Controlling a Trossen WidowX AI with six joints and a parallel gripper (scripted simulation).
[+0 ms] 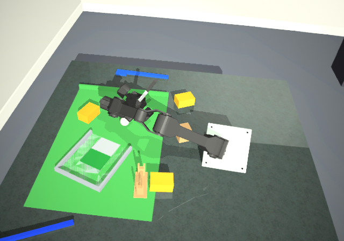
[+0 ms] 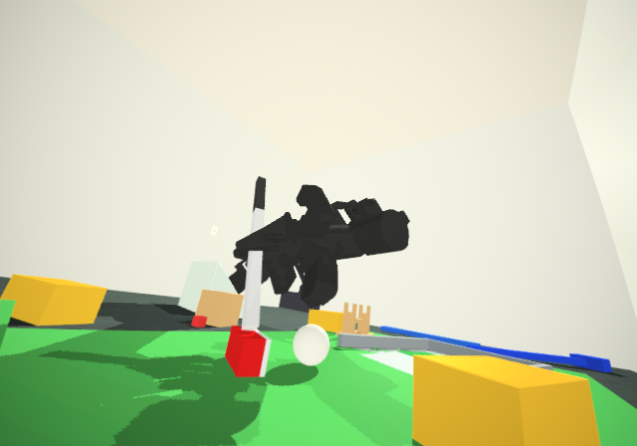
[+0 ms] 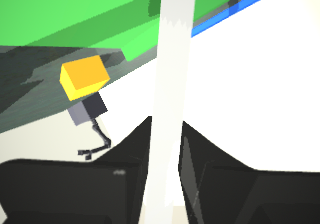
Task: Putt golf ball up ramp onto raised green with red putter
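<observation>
Now: gripper tip 8 cm short of the white golf ball, 8 cm to the right of it and 9 cm above it. From my gripper tip the other things lie so: grey frame: 16 cm ahead, 33 cm to the left, 11 cm below; then tan cube: 20 cm behind, 12 cm to the left, 9 cm below.
</observation>
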